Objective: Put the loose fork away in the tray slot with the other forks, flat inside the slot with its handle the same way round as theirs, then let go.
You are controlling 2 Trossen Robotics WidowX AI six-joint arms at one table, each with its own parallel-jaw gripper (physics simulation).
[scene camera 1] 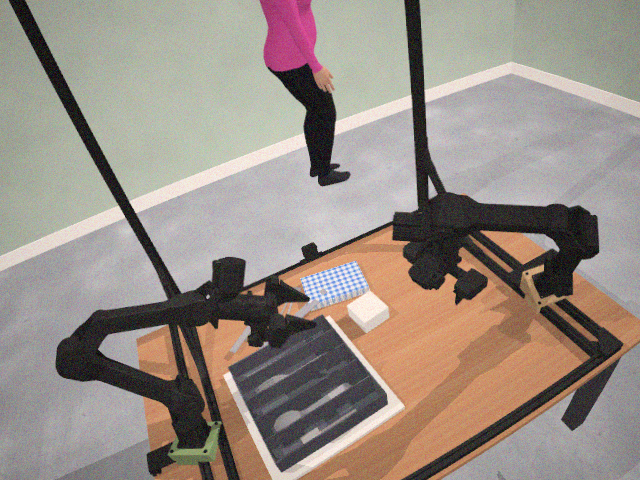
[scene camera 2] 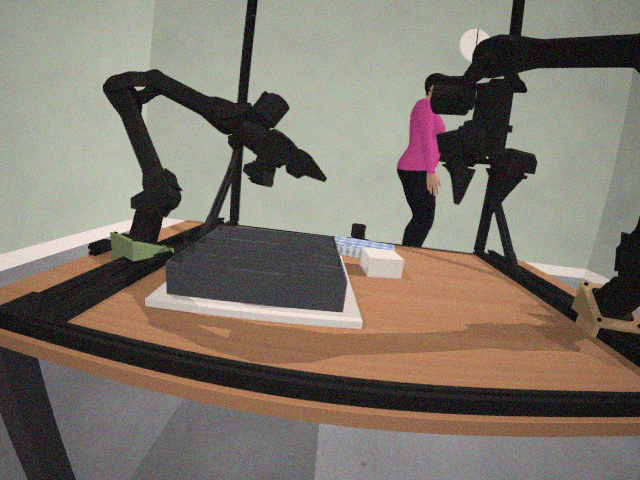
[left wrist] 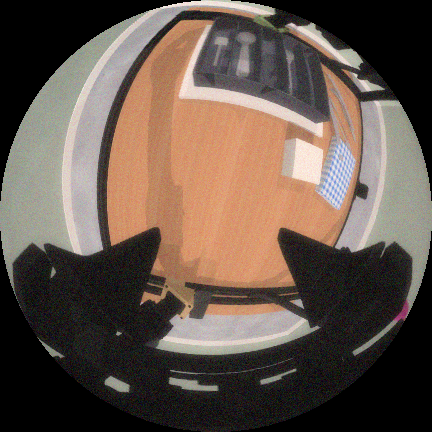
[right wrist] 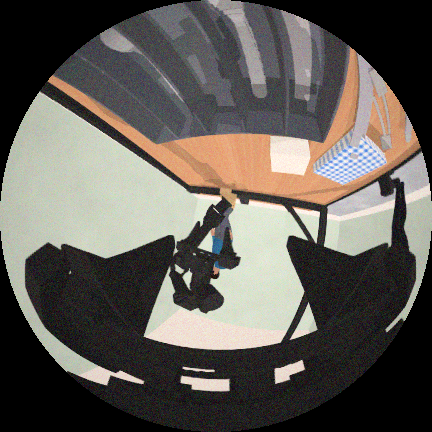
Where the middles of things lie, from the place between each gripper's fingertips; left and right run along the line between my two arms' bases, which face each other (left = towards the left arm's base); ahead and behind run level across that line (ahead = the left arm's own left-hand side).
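From my left hand: white block (scene camera 2: 381, 263), 13 cm to the right, 16 cm behind, 17 cm below. Dark cutlery tray (scene camera 1: 298, 391), 2 cm behind my left hand, 36 cm to the right, 16 cm below.
My right hand: 80 mm to the left of the dark cutlery tray, 60 mm short of it, 170 mm above. White block, from my right hand: 150 mm to the left, 90 mm behind, 180 mm below.
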